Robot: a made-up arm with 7 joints.
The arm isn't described. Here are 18 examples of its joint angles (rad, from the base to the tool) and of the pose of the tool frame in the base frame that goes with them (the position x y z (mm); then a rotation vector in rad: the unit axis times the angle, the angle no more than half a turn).
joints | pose
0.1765 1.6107 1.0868 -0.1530 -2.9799 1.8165 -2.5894 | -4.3 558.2 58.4 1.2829 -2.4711 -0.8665
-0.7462 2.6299 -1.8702 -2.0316 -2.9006 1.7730 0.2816 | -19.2 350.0 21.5 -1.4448 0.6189 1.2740
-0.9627 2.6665 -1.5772 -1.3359 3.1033 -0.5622 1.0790 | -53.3 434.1 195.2 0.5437 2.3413 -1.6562
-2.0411 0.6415 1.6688 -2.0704 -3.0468 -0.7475 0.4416 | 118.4 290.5 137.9 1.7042 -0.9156 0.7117
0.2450 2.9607 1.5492 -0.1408 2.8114 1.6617 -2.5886 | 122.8 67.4 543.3 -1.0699 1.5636 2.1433
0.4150 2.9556 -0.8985 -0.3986 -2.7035 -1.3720 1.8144 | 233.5 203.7 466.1 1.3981 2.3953 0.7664
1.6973 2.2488 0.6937 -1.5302 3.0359 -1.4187 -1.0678 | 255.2 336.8 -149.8 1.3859 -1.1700 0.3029
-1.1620 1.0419 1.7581 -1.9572 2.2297 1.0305 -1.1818 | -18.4 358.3 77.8 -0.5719 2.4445 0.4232
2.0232 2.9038 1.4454 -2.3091 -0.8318 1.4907 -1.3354 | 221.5 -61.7 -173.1 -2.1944 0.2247 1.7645
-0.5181 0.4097 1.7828 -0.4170 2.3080 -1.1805 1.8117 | 248.0 296.1 -404.6 -0.2235 0.1661 -0.2823
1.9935 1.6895 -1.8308 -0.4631 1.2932 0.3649 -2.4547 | -204.1 430.4 290.5 2.3038 -1.2952 0.6863
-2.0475 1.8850 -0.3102 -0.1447 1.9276 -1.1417 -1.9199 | 10.7 508.6 236.8 1.6362 -0.8785 2.2346
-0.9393 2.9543 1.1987 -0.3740 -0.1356 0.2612 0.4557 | -399.4 75.6 385.6 -1.4275 1.9968 -0.8660
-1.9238 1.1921 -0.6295 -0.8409 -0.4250 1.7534 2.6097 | 336.5 170.2 380.9 0.4046 1.8639 -1.9559
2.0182 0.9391 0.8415 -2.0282 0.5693 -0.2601 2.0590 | -138.5 322.1 -30.1 -0.1459 -0.9596 1.4522
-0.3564 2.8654 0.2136 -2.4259 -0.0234 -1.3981 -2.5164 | 160.1 -34.2 201.5 0.0251 0.3267 0.1761
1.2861 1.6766 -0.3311 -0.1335 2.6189 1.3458 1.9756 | -130.8 533.4 114.4 -0.6121 0.5195 -2.4206
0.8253 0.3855 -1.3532 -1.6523 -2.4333 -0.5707 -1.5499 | -194.0 -166.1 -342.2 -0.5419 1.0564 1.1720
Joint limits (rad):
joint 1: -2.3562..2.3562
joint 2: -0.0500..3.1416
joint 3: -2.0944..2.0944
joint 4: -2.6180..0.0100
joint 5: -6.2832..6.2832
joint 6: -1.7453..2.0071
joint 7: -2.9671..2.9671
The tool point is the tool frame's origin. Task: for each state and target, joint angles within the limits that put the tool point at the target. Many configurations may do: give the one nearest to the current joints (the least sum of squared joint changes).
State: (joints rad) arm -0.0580 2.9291 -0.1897 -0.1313 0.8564 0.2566 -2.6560
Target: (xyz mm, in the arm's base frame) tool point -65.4 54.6 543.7
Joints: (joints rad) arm -0.4576 3.0746 -0.1676 -0.6361 0.8564 0.2566 -2.6560
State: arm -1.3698 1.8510 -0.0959 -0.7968 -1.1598 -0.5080 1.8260
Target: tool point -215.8 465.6 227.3
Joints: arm -1.7015 2.3064 -0.0321 -0.3083 -1.1598 -0.5080 1.8260
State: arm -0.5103 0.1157 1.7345 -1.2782 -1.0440 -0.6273 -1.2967
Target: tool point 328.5 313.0 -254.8
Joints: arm -0.7743 0.2927 1.6026 -1.0066 -1.0440 -0.6273 -1.2967
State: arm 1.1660 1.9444 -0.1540 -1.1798 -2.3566 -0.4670 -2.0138
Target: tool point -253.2 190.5 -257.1
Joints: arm 1.3236 1.1663 -0.6294 -1.7539 -2.3566 -0.4670 -2.0138
